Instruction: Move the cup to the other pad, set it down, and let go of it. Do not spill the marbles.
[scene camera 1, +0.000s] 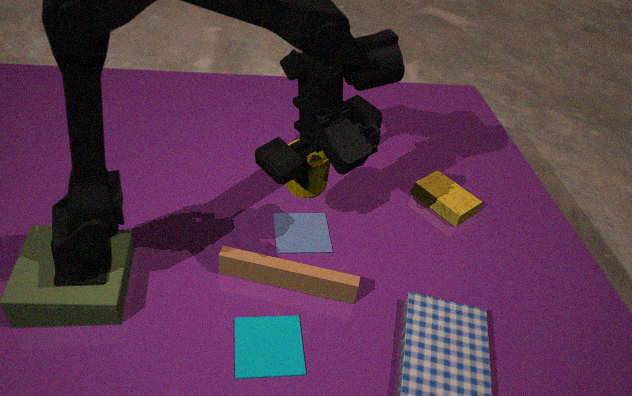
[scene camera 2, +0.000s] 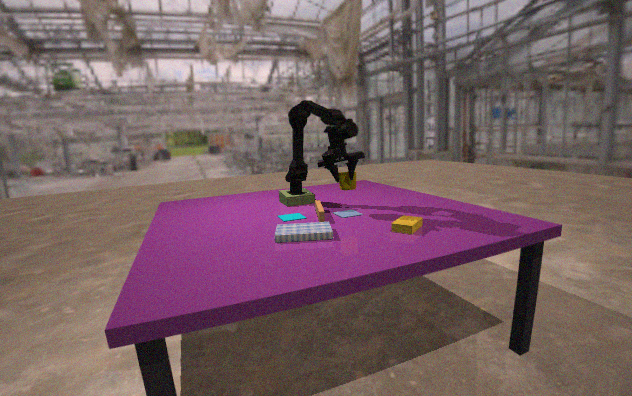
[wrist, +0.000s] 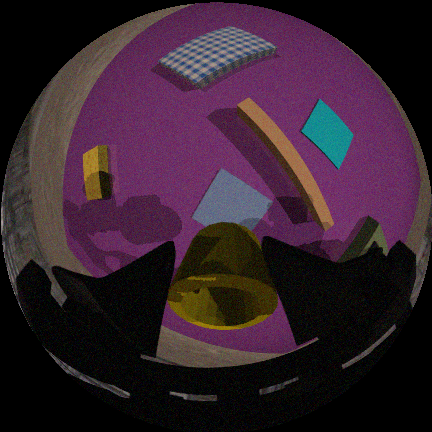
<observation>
my gripper: scene camera 1; scene camera 2; wrist 218, 245
same spot on my gripper: (scene camera 1: 303, 177) = (scene camera 2: 332, 173)
</observation>
